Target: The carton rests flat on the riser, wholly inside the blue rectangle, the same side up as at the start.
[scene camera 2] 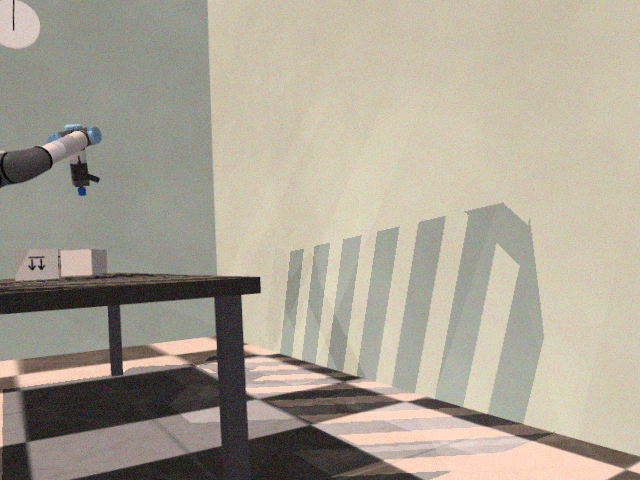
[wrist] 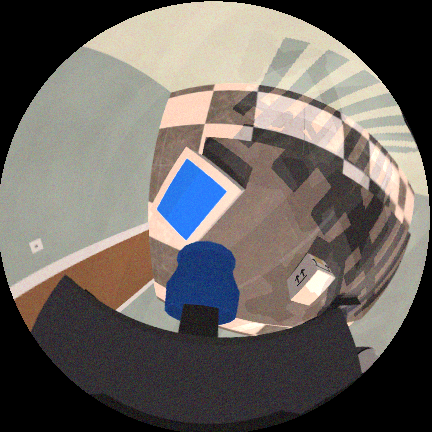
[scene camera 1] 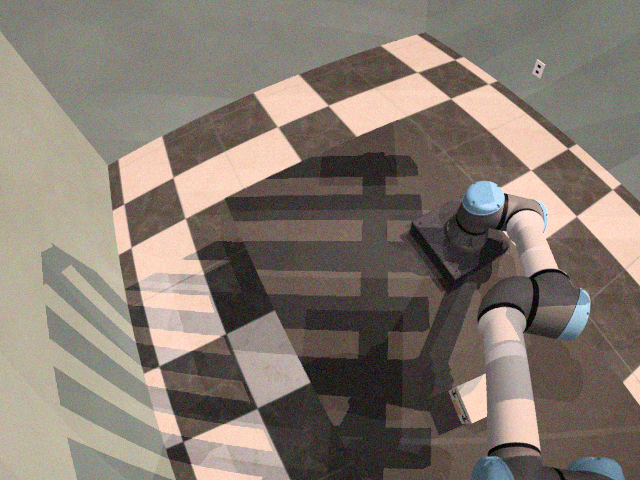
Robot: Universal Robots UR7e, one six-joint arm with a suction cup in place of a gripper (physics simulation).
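Seen in the pictures: hand, tool point: (scene camera 2: 82,194) (wrist: 205,264); arm's base, link origin: (scene camera 1: 465,233).
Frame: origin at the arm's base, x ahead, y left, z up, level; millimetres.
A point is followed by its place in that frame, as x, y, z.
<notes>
The white carton (scene camera 1: 474,400) @[346, 439, 56] (scene camera 2: 37,265) @[292, 395, -6] (wrist: 310,281) @[337, 484, 55] lies off the riser, on the table beside it. In scene camera 2 its printed arrows point down, so it is not the same side up as the arrows mark. The white riser (scene camera 2: 77,262) @[504, 814, 1] (wrist: 234,192) @[552, 794, 60] stands apart from it, with the blue rectangle (wrist: 191,199) @[515, 910, 60] on its top fully bare in the wrist view. My suction cup (scene camera 2: 81,191) (wrist: 206,250) is blue, holds nothing and hangs in the air well above the riser. The arm hides part of the carton in scene camera 1.
The dark table (scene camera 2: 238,284) @[602, -697, -74] has an edge to the right of the riser in scene camera 2. My arm's base (scene camera 1: 447,250) @[100, 14, 4] stands behind the carton in scene camera 1. My forearm (scene camera 1: 509,382) @[408, 407, 491] passes over the carton's side there. Striped shadows cross the surfaces.
</notes>
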